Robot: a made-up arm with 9 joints. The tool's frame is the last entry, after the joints. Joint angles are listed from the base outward.
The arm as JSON. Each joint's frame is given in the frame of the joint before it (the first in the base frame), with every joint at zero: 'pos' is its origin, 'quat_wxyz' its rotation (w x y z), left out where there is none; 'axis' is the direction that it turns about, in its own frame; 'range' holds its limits. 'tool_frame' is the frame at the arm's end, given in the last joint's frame.
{
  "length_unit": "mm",
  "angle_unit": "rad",
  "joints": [
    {
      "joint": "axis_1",
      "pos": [
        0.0,
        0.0,
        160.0
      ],
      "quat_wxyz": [
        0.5,
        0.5,
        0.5,
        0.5
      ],
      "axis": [
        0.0,
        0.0,
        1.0
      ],
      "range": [
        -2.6,
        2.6
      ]
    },
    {
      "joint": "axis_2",
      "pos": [
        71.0,
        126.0,
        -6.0
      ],
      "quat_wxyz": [
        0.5,
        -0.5,
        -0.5,
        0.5
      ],
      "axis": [
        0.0,
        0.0,
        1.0
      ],
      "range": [
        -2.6,
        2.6
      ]
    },
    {
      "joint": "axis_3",
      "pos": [
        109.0,
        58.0,
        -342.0
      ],
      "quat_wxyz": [
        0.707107,
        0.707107,
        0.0,
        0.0
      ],
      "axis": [
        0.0,
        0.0,
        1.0
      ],
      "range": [
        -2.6,
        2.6
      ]
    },
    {
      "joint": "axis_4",
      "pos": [
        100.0,
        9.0,
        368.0
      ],
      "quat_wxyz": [
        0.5,
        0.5,
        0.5,
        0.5
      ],
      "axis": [
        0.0,
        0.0,
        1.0
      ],
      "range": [
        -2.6,
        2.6
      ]
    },
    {
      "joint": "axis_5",
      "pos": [
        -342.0,
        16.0,
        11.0
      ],
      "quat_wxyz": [
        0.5,
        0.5,
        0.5,
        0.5
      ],
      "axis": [
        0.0,
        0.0,
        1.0
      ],
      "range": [
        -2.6,
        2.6
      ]
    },
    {
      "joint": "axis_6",
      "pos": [
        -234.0,
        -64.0,
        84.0
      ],
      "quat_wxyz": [
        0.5,
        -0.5,
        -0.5,
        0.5
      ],
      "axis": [
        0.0,
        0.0,
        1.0
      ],
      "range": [
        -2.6,
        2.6
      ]
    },
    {
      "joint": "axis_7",
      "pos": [
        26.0,
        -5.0,
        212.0
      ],
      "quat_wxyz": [
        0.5,
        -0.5,
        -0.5,
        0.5
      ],
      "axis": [
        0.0,
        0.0,
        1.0
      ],
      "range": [
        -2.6,
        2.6
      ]
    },
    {
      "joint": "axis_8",
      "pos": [
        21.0,
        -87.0,
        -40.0
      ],
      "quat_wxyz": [
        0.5,
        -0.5,
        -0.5,
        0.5
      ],
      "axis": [
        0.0,
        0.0,
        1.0
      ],
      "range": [
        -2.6,
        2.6
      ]
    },
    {
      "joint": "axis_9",
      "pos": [
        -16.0,
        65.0,
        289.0
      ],
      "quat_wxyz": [
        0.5,
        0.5,
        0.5,
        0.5
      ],
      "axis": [
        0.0,
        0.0,
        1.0
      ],
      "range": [
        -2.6,
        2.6
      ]
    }
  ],
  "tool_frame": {
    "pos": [
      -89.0,
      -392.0,
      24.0
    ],
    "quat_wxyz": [
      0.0,
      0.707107,
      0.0,
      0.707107
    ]
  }
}
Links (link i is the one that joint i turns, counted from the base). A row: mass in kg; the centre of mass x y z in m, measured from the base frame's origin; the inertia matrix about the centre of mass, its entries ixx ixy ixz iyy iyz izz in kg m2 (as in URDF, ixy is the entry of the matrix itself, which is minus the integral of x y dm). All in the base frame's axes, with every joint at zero. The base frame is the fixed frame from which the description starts. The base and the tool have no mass.
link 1: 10; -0.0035 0.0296 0.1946; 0.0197 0.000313 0.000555 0.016 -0.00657 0.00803
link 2: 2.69; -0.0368 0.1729 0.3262; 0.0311 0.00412 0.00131 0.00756 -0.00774 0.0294
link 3: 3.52; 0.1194 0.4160 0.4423; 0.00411 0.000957 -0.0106 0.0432 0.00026 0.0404
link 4: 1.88; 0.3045 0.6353 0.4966; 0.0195 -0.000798 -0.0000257 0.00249 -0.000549 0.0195
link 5: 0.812; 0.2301 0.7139 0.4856; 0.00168 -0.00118 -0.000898 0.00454 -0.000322 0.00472
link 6: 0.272; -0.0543 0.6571 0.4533; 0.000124 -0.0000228 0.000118 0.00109 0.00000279 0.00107
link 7: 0.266; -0.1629 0.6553 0.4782; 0.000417 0 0.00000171 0.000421 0 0.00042
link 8: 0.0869; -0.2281 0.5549 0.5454; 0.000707 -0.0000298 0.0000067 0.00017 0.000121 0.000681
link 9: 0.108; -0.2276 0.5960 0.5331; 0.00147 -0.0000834 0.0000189 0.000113 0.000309 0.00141
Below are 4 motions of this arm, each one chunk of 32 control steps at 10 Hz.
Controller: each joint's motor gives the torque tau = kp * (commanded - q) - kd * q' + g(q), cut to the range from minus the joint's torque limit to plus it. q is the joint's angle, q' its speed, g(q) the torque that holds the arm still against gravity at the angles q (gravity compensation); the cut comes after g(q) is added. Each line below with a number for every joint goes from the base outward.
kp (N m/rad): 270 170 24 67 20 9.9 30 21 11
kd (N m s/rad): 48 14 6.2 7.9 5.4 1.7 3 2.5 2.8
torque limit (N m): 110 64 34 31 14 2.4 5.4 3.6 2.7
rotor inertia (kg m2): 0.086 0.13 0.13 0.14 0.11 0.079 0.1 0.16 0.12
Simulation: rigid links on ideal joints. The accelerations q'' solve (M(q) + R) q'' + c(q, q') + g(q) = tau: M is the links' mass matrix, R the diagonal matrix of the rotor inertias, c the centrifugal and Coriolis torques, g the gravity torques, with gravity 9.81 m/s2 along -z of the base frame. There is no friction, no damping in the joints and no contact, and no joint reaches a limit. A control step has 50 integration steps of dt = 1/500 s. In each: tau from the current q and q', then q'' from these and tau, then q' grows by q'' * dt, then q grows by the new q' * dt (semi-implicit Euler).
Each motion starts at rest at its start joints. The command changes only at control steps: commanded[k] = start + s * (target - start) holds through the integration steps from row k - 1 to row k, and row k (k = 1, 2, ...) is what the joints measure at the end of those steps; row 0 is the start. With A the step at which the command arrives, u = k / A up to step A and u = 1 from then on. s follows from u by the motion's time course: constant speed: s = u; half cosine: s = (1 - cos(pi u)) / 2; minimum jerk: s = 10 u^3 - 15 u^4 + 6 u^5; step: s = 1 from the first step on.
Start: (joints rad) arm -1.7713 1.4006 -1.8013 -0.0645 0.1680 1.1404 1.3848 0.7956 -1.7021
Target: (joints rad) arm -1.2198 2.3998 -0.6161 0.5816 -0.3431 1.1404 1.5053 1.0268 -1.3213
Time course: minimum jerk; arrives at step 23
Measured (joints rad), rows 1 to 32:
1: -1.7712 1.4011 -1.8011 -0.0642 0.1680 1.1404 1.3849 0.7957 -1.7020
2: -1.7701 1.4044 -1.7998 -0.0620 0.1676 1.1405 1.3853 0.7962 -1.7015
3: -1.7668 1.4140 -1.7952 -0.0560 0.1661 1.1406 1.3866 0.7977 -1.6999
4: -1.7599 1.4323 -1.7850 -0.0450 0.1624 1.1408 1.3889 0.8011 -1.6964
5: -1.7483 1.4608 -1.7665 -0.0281 0.1555 1.1410 1.3923 0.8067 -1.6903
6: -1.7314 1.5003 -1.7381 -0.0048 0.1442 1.1412 1.3970 0.8148 -1.6809
7: -1.7088 1.5504 -1.6984 0.0249 0.1278 1.1413 1.4028 0.8255 -1.6680
8: -1.6807 1.6102 -1.6470 0.0606 0.1060 1.1414 1.4097 0.8387 -1.6516
9: -1.6476 1.6784 -1.5842 0.1015 0.0789 1.1413 1.4175 0.8539 -1.6316
10: -1.6102 1.7531 -1.5113 0.1467 0.0470 1.1412 1.4261 0.8709 -1.6084
11: -1.5694 1.8321 -1.4299 0.1949 0.0110 1.1409 1.4352 0.8891 -1.5826
12: -1.5265 1.9131 -1.3423 0.2449 -0.0280 1.1405 1.4446 0.9079 -1.5547
13: -1.4828 1.9935 -1.2511 0.2953 -0.0686 1.1401 1.4542 0.9268 -1.5256
14: -1.4397 2.0710 -1.1592 0.3449 -0.1094 1.1397 1.4635 0.9452 -1.4962
15: -1.3984 2.1432 -1.0693 0.3925 -0.1491 1.1394 1.4723 0.9626 -1.4673
16: -1.3603 2.2084 -0.9838 0.4367 -0.1863 1.1392 1.4804 0.9784 -1.4398
17: -1.3262 2.2648 -0.9052 0.4763 -0.2201 1.1391 1.4876 0.9922 -1.4144
18: -1.2969 2.3114 -0.8352 0.5101 -0.2496 1.1392 1.4935 1.0037 -1.3919
19: -1.2729 2.3475 -0.7754 0.5372 -0.2744 1.1395 1.4982 1.0129 -1.3726
20: -1.2543 2.3730 -0.7266 0.5574 -0.2942 1.1397 1.5016 1.0195 -1.3569
21: -1.2409 2.3888 -0.6891 0.5708 -0.3093 1.1400 1.5038 1.0238 -1.3449
22: -1.2321 2.3966 -0.6622 0.5783 -0.3202 1.1402 1.5048 1.0260 -1.3363
23: -1.2268 2.3990 -0.6446 0.5813 -0.3278 1.1403 1.5052 1.0268 -1.3305
24: -1.2237 2.3995 -0.6336 0.5820 -0.3331 1.1403 1.5052 1.0269 -1.3269
25: -1.2219 2.3995 -0.6270 0.5819 -0.3367 1.1403 1.5052 1.0269 -1.3247
26: -1.2209 2.3996 -0.6231 0.5816 -0.3391 1.1402 1.5052 1.0268 -1.3234
27: -1.2203 2.3997 -0.6206 0.5815 -0.3406 1.1403 1.5052 1.0268 -1.3225
28: -1.2201 2.3997 -0.6190 0.5815 -0.3416 1.1403 1.5053 1.0268 -1.3220
29: -1.2200 2.3998 -0.6179 0.5816 -0.3422 1.1403 1.5053 1.0268 -1.3217
30: -1.2199 2.3998 -0.6172 0.5816 -0.3425 1.1404 1.5053 1.0268 -1.3216
31: -1.2199 2.3998 -0.6168 0.5816 -0.3427 1.1404 1.5053 1.0268 -1.3215
32: -1.2198 2.3998 -0.6165 0.5816 -0.3429 1.1404 1.5053 1.0268 -1.3214

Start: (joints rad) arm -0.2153 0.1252 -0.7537 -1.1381 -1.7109 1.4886 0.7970 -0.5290 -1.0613
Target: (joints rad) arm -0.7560 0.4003 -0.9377 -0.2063 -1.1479 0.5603 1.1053 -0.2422 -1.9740
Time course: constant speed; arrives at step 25
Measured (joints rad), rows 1 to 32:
1: -0.2213 0.1332 -0.7494 -1.1232 -1.7115 1.4760 0.8028 -0.5246 -1.0698
2: -0.2336 0.1469 -0.7447 -1.0941 -1.7062 1.4502 0.8133 -0.5148 -1.0889
3: -0.2503 0.1604 -0.7433 -1.0588 -1.6940 1.4177 0.8256 -0.5029 -1.1148
4: -0.2699 0.1714 -0.7465 -1.0208 -1.6768 1.3825 0.8383 -0.4908 -1.1449
5: -0.2915 0.1807 -0.7543 -0.9817 -1.6560 1.3463 0.8511 -0.4792 -1.1774
6: -0.3143 0.1898 -0.7653 -0.9424 -1.6328 1.3099 0.8639 -0.4678 -1.2112
7: -0.3373 0.1994 -0.7776 -0.9034 -1.6084 1.2733 0.8768 -0.4565 -1.2460
8: -0.3602 0.2095 -0.7900 -0.8649 -1.5835 1.2365 0.8895 -0.4452 -1.2813
9: -0.3827 0.2202 -0.8013 -0.8270 -1.5589 1.1996 0.9021 -0.4338 -1.3170
10: -0.4047 0.2311 -0.8113 -0.7896 -1.5349 1.1626 0.9145 -0.4224 -1.3529
11: -0.4265 0.2423 -0.8201 -0.7525 -1.5116 1.1255 0.9269 -0.4109 -1.3891
12: -0.4480 0.2534 -0.8278 -0.7154 -1.4889 1.0883 0.9391 -0.3994 -1.4254
13: -0.4695 0.2646 -0.8350 -0.6784 -1.4665 1.0512 0.9514 -0.3879 -1.4619
14: -0.4909 0.2758 -0.8418 -0.6413 -1.4442 1.0140 0.9636 -0.3764 -1.4983
15: -0.5124 0.2868 -0.8486 -0.6042 -1.4220 0.9768 0.9759 -0.3649 -1.5349
16: -0.5339 0.2978 -0.8555 -0.5670 -1.3998 0.9396 0.9882 -0.3534 -1.5714
17: -0.5555 0.3088 -0.8626 -0.5297 -1.3775 0.9025 1.0005 -0.3419 -1.6079
18: -0.5772 0.3198 -0.8698 -0.4924 -1.3550 0.8654 1.0129 -0.3305 -1.6444
19: -0.5988 0.3307 -0.8772 -0.4551 -1.3326 0.8282 1.0253 -0.3190 -1.6809
20: -0.6205 0.3417 -0.8847 -0.4179 -1.3100 0.7911 1.0376 -0.3075 -1.7174
21: -0.6422 0.3526 -0.8923 -0.3806 -1.2875 0.7540 1.0500 -0.2961 -1.7539
22: -0.6639 0.3636 -0.8998 -0.3433 -1.2649 0.7169 1.0623 -0.2846 -1.7904
23: -0.6856 0.3746 -0.9073 -0.3061 -1.2424 0.6798 1.0747 -0.2731 -1.8269
24: -0.7072 0.3856 -0.9149 -0.2688 -1.2198 0.6426 1.0871 -0.2617 -1.8634
25: -0.7289 0.3966 -0.9224 -0.2316 -1.1973 0.6055 1.0994 -0.2502 -1.8999
26: -0.7448 0.3992 -0.9309 -0.2084 -1.1735 0.5807 1.1057 -0.2432 -1.9275
27: -0.7538 0.3984 -0.9407 -0.2013 -1.1569 0.5692 1.1072 -0.2412 -1.9449
28: -0.7579 0.3980 -0.9485 -0.2018 -1.1482 0.5644 1.1073 -0.2415 -1.9556
29: -0.7591 0.3984 -0.9521 -0.2040 -1.1447 0.5625 1.1071 -0.2421 -1.9623
30: -0.7588 0.3991 -0.9519 -0.2055 -1.1440 0.5616 1.1066 -0.2424 -1.9666
31: -0.7579 0.3997 -0.9492 -0.2062 -1.1446 0.5610 1.1060 -0.2424 -1.9693
32: -0.7570 0.4002 -0.9455 -0.2064 -1.1456 0.5607 1.1055 -0.2423 -1.9711

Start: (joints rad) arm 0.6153 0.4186 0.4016 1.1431 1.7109 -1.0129 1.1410 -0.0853 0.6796
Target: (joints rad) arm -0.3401 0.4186 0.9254 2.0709 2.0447 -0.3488 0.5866 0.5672 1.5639
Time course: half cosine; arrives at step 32
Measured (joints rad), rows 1 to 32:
1: 0.6146 0.4186 0.4022 1.1441 1.7113 -1.0124 1.1402 -0.0847 0.6801
2: 0.6117 0.4187 0.4042 1.1479 1.7126 -1.0105 1.1375 -0.0823 0.6821
3: 0.6054 0.4187 0.4080 1.1559 1.7152 -1.0062 1.1322 -0.0770 0.6867
4: 0.5951 0.4188 0.4136 1.1681 1.7188 -0.9991 1.1243 -0.0685 0.6944
5: 0.5805 0.4188 0.4209 1.1847 1.7235 -0.9889 1.1139 -0.0568 0.7056
6: 0.5617 0.4188 0.4300 1.2053 1.7294 -0.9757 1.1011 -0.0423 0.7204
7: 0.5387 0.4188 0.4410 1.2298 1.7364 -0.9596 1.0860 -0.0250 0.7388
8: 0.5119 0.4189 0.4537 1.2580 1.7447 -0.9409 1.0688 -0.0051 0.7608
9: 0.4815 0.4189 0.4684 1.2894 1.7541 -0.9196 1.0495 0.0171 0.7862
10: 0.4478 0.4189 0.4848 1.3239 1.7647 -0.8961 1.0285 0.0415 0.8148
11: 0.4111 0.4189 0.5029 1.3611 1.7764 -0.8705 1.0060 0.0678 0.8463
12: 0.3718 0.4189 0.5225 1.4007 1.7891 -0.8431 0.9820 0.0958 0.8805
13: 0.3302 0.4190 0.5436 1.4422 1.8026 -0.8141 0.9569 0.1251 0.9170
14: 0.2868 0.4190 0.5658 1.4854 1.8168 -0.7839 0.9309 0.1556 0.9554
15: 0.2419 0.4189 0.5890 1.5297 1.8316 -0.7526 0.9043 0.1869 0.9955
16: 0.1961 0.4189 0.6130 1.5748 1.8468 -0.7207 0.8772 0.2188 1.0368
17: 0.1497 0.4189 0.6376 1.6202 1.8623 -0.6884 0.8501 0.2508 1.0789
18: 0.1032 0.4188 0.6624 1.6655 1.8779 -0.6560 0.8231 0.2828 1.1214
19: 0.0571 0.4188 0.6874 1.7103 1.8934 -0.6238 0.7965 0.3143 1.1639
20: 0.0117 0.4187 0.7121 1.7541 1.9088 -0.5921 0.7705 0.3452 1.2060
21: -0.0324 0.4187 0.7365 1.7966 1.9239 -0.5613 0.7455 0.3751 1.2473
22: -0.0749 0.4186 0.7601 1.8372 1.9385 -0.5316 0.7216 0.4036 1.2874
23: -0.1154 0.4185 0.7829 1.8756 1.9525 -0.5034 0.6991 0.4307 1.3258
24: -0.1534 0.4185 0.8046 1.9114 1.9658 -0.4768 0.6782 0.4558 1.3623
25: -0.1886 0.4184 0.8249 1.9443 1.9783 -0.4522 0.6590 0.4790 1.3965
26: -0.2207 0.4184 0.8436 1.9740 1.9898 -0.4298 0.6419 0.4998 1.4280
27: -0.2493 0.4183 0.8606 2.0001 2.0003 -0.4097 0.6269 0.5181 1.4565
28: -0.2742 0.4183 0.8757 2.0225 2.0096 -0.3924 0.6142 0.5337 1.4818
29: -0.2951 0.4183 0.8888 2.0408 2.0176 -0.3778 0.6038 0.5466 1.5036
30: -0.3119 0.4182 0.8996 2.0549 2.0244 -0.3661 0.5960 0.5564 1.5218
31: -0.3244 0.4182 0.9082 2.0647 2.0297 -0.3575 0.5907 0.5633 1.5361
32: -0.3324 0.4182 0.9145 2.0700 2.0336 -0.3520 0.5881 0.5670 1.5464

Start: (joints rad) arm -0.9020 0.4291 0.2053 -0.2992 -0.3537 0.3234 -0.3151 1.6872 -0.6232
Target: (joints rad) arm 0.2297 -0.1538 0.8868 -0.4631 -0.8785 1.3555 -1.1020 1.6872 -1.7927
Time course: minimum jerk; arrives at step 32
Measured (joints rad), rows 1 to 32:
1: -0.9019 0.4290 0.2053 -0.2992 -0.3537 0.3235 -0.3152 1.6872 -0.6233
2: -0.9012 0.4283 0.2051 -0.2990 -0.3536 0.3242 -0.3161 1.6872 -0.6238
3: -0.8990 0.4261 0.2048 -0.2989 -0.3536 0.3264 -0.3188 1.6872 -0.6258
4: -0.8940 0.4217 0.2050 -0.2992 -0.3541 0.3314 -0.3242 1.6871 -0.6301
5: -0.8851 0.4146 0.2064 -0.3003 -0.3557 0.3401 -0.3331 1.6871 -0.6379
6: -0.8713 0.4044 0.2098 -0.3024 -0.3591 0.3535 -0.3459 1.6871 -0.6501
7: -0.8517 0.3910 0.2163 -0.3057 -0.3648 0.3722 -0.3630 1.6870 -0.6675
8: -0.8260 0.3744 0.2265 -0.3101 -0.3734 0.3965 -0.3844 1.6870 -0.6906
9: -0.7939 0.3546 0.2409 -0.3157 -0.3851 0.4267 -0.4102 1.6870 -0.7197
10: -0.7555 0.3320 0.2597 -0.3222 -0.4000 0.4626 -0.4403 1.6870 -0.7549
11: -0.7110 0.3066 0.2828 -0.3298 -0.4183 0.5039 -0.4742 1.6871 -0.7961
12: -0.6609 0.2787 0.3100 -0.3381 -0.4396 0.5502 -0.5115 1.6871 -0.8430
13: -0.6060 0.2488 0.3411 -0.3471 -0.4637 0.6009 -0.5519 1.6872 -0.8950
14: -0.5468 0.2173 0.3755 -0.3566 -0.4903 0.6552 -0.5946 1.6873 -0.9516
15: -0.4844 0.1847 0.4128 -0.3664 -0.5190 0.7123 -0.6391 1.6874 -1.0120
16: -0.4196 0.1513 0.4523 -0.3763 -0.5493 0.7713 -0.6847 1.6875 -1.0754
17: -0.3536 0.1177 0.4935 -0.3862 -0.5806 0.8312 -0.7306 1.6875 -1.1408
18: -0.2873 0.0845 0.5356 -0.3959 -0.6124 0.8910 -0.7761 1.6876 -1.2071
19: -0.2219 0.0520 0.5780 -0.4054 -0.6442 0.9498 -0.8206 1.6876 -1.2735
20: -0.1583 0.0207 0.6199 -0.4143 -0.6754 1.0068 -0.8633 1.6876 -1.3388
21: -0.0976 -0.0088 0.6607 -0.4228 -0.7056 1.0611 -0.9037 1.6875 -1.4022
22: -0.0407 -0.0362 0.6996 -0.4307 -0.7342 1.1119 -0.9411 1.6875 -1.4625
23: 0.0117 -0.0612 0.7360 -0.4378 -0.7609 1.1587 -0.9751 1.6874 -1.5190
24: 0.0589 -0.0834 0.7694 -0.4442 -0.7854 1.2008 -1.0052 1.6873 -1.5708
25: 0.1003 -0.1025 0.7991 -0.4498 -0.8072 1.2378 -1.0312 1.6873 -1.6174
26: 0.1356 -0.1184 0.8250 -0.4544 -0.8262 1.2694 -1.0528 1.6873 -1.6582
27: 0.1647 -0.1310 0.8468 -0.4581 -0.8424 1.2954 -1.0700 1.6872 -1.6930
28: 0.1877 -0.1404 0.8644 -0.4608 -0.8555 1.3160 -1.0830 1.6872 -1.7217
29: 0.2048 -0.1469 0.8778 -0.4627 -0.8656 1.3313 -1.0920 1.6872 -1.7442
30: 0.2165 -0.1508 0.8872 -0.4637 -0.8729 1.3418 -1.0976 1.6872 -1.7611
31: 0.2238 -0.1526 0.8929 -0.4641 -0.8777 1.3483 -1.1004 1.6872 -1.7729
32: 0.2276 -0.1532 0.8955 -0.4639 -0.8802 1.3518 -1.1014 1.6872 -1.7807

